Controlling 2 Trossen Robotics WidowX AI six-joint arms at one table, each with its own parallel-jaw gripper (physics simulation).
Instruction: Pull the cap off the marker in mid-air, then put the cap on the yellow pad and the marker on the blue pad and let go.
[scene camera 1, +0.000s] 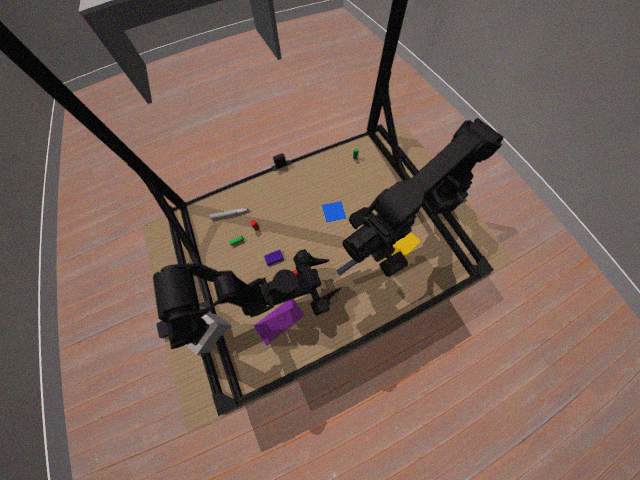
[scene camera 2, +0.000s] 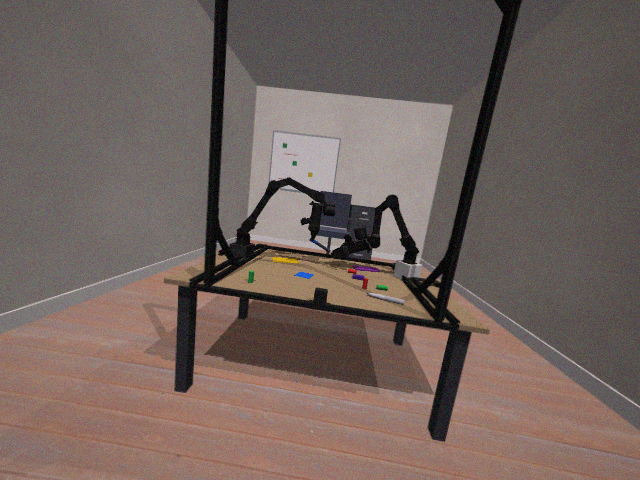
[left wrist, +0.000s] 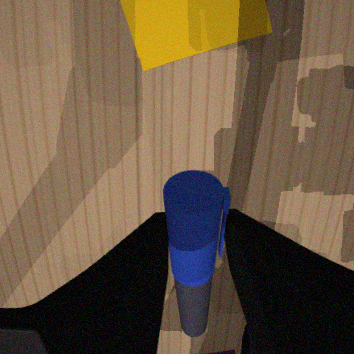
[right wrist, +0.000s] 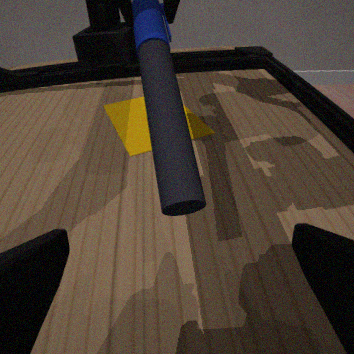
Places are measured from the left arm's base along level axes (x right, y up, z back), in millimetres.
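Pixels of known places: left gripper, fingertip midpoint: (scene camera 2: 312, 240) (left wrist: 195, 221) (right wrist: 149, 23); right gripper, fingertip midpoint: (scene camera 1: 334, 274) (scene camera 2: 331, 252) (left wrist: 189, 326) (right wrist: 182, 238); left arm's base, origin of the base link: (scene camera 1: 446, 192) (scene camera 2: 242, 243) (right wrist: 105, 27); right arm's base, origin of the base link: (scene camera 1: 194, 329) (scene camera 2: 409, 262).
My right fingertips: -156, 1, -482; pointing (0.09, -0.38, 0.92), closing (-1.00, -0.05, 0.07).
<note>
Ahead of a thing's pixels: the offset from my right fingertips to its top centre, as dx, dy, dz.
The marker has a blue cap {+20, +73, +112} (left wrist: 192, 225) (right wrist: 151, 24) on its dark grey body {+12, +67, +71} (scene camera 1: 347, 267) (scene camera 2: 321, 246) (left wrist: 194, 310) (right wrist: 170, 125). My left gripper (left wrist: 195, 221) is shut on the cap and holds the marker in the air, tilted, with the body's free end toward the right gripper. My right gripper (scene camera 1: 333, 275) (right wrist: 182, 238) is open and empty; in the right wrist view the body's free end shows between and a little above its fingertips. The yellow pad {+49, -80, +259} (scene camera 1: 409, 242) (scene camera 2: 285, 260) (left wrist: 165, 30) (right wrist: 124, 125) lies below and beyond the marker. The blue pad {+246, -80, +86} (scene camera 1: 334, 211) (scene camera 2: 303, 275) lies flat on the table.
A silver-grey pen-like stick {+361, -61, -297} (scene camera 1: 229, 213) (scene camera 2: 385, 298), an upright red cylinder {+270, -33, -210} (scene camera 1: 254, 225) (scene camera 2: 364, 283), a lying green cylinder {+238, -60, -291} (scene camera 1: 236, 240) and a dark purple block {+136, -66, -175} (scene camera 1: 273, 257) lie left of centre. A larger purple block {-74, -73, -210} (scene camera 1: 279, 320) is beside the right arm. A green cylinder {+465, -33, +258} (scene camera 1: 355, 153) (scene camera 2: 251, 276) stands apart.
</note>
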